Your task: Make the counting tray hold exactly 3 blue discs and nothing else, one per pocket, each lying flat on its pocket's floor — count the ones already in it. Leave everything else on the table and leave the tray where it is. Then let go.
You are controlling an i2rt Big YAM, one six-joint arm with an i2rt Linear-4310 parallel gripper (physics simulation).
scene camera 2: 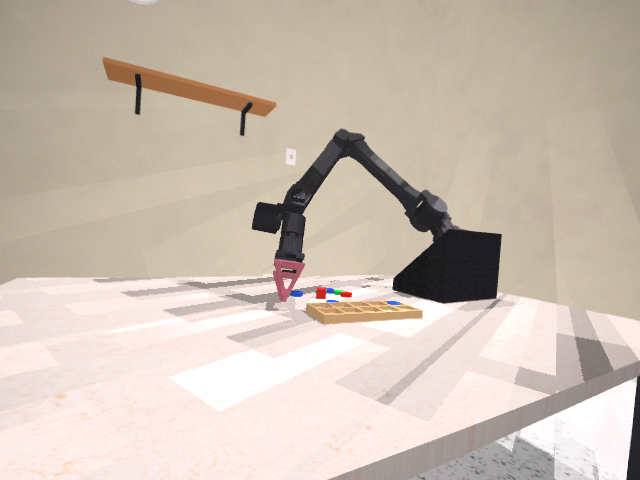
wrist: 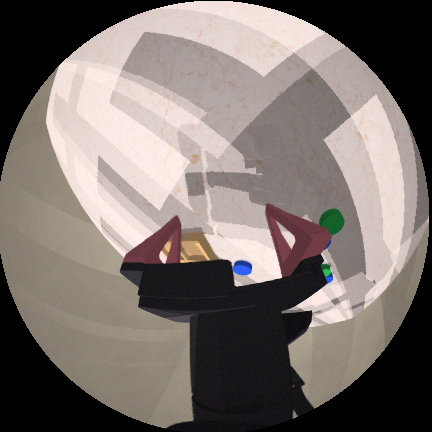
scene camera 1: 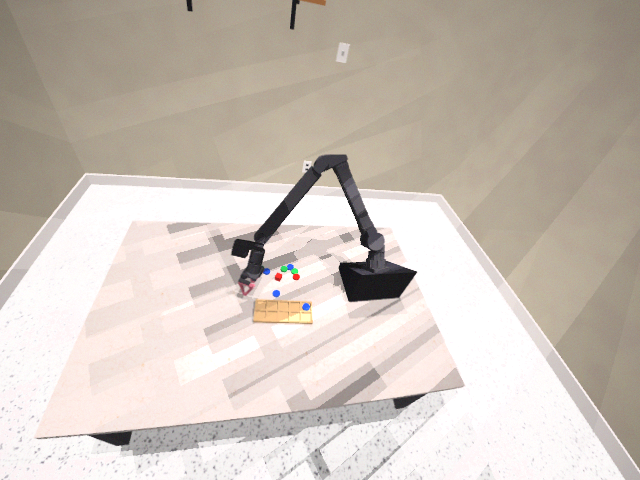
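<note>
The tan counting tray [scene camera 1: 282,322] [scene camera 2: 373,316] [wrist: 201,240] holds one blue disc [scene camera 1: 306,306] [scene camera 2: 393,303] in its back right pocket. A second blue disc [scene camera 1: 276,293] [scene camera 2: 332,301] [wrist: 242,268] lies on the table just behind the tray. A third blue disc [scene camera 1: 266,271] [scene camera 2: 296,293] lies farther back, right of the gripper. A fourth blue disc [scene camera 1: 290,267] lies between two green discs. My gripper [scene camera 1: 247,290] [scene camera 2: 282,299] [wrist: 222,213] is open and empty, low over the table, behind and left of the tray. Its right finger partly hides the discs beyond it in the wrist view.
A red cube [scene camera 1: 278,276] [scene camera 2: 321,292] and a red disc [scene camera 1: 296,276] [scene camera 2: 346,294] lie behind the tray. Two green discs, one left [scene camera 1: 283,269] and one right [scene camera 1: 294,270], lie near them. Another green disc [wrist: 331,221] lies outside the right finger. The arm's black base [scene camera 1: 377,281] stands right.
</note>
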